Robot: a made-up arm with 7 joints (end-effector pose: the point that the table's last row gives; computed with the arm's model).
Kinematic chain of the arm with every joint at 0, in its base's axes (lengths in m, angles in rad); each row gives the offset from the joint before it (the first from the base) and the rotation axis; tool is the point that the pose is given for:
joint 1: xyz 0 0 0.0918 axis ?
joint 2: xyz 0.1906 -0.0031 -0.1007 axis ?
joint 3: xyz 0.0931 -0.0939 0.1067 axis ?
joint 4: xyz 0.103 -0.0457 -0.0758 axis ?
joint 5: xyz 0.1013 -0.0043 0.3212 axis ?
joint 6: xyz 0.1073 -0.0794 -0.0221 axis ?
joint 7: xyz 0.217 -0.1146 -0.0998 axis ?
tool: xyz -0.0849 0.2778 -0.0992
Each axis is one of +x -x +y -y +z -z.
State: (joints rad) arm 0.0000 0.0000 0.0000 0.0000 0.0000 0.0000 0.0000
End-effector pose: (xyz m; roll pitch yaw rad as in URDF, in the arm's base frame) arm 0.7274 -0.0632 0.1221 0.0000 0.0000 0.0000
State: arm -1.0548 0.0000 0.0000 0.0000 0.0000 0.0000 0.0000
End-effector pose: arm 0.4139 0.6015 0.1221 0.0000 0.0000 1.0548
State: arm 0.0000 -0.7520 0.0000 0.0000 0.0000 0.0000 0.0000
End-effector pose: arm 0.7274 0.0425 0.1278 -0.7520 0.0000 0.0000
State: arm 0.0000 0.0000 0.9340 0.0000 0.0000 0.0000 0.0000
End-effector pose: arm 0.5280 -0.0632 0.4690 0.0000 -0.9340 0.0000
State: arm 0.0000 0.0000 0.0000 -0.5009 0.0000 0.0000 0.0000
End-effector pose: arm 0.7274 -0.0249 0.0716 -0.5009 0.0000 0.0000
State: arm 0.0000 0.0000 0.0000 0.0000 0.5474 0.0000 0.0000
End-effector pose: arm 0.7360 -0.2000 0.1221 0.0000 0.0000 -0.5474
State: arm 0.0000 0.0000 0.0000 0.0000 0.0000 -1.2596 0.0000
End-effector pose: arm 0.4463 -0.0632 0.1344 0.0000 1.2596 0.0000
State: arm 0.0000 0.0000 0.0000 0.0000 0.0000 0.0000 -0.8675
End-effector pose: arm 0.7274 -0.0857 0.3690 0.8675 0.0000 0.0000
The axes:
joint 1: -z
joint 2: +x
joint 3: -y
joint 4: +x
joint 5: -z
joint 6: -y
joint 7: -x

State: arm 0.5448 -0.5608 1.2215 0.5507 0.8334 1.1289 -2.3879
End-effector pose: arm -0.1601 -0.4022 0.4397 -1.4513 -0.9258 -3.0124
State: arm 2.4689 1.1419 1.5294 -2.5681 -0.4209 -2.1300 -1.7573
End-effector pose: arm -0.6515 0.1464 0.1786 -0.0385 0.4551 0.3402
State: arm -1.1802 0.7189 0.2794 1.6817 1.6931 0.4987 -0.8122
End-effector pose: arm 0.4978 0.4595 -0.4529 -2.7010 1.2130 2.3068
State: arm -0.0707 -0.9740 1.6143 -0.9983 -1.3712 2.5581 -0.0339
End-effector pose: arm 0.1321 0.4125 -0.1771 -0.6617 0.1339 -2.9077
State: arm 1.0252 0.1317 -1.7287 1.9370 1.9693 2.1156 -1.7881
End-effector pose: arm -0.2958 -0.4613 -0.0700 -0.2733 0.3533 -2.4824
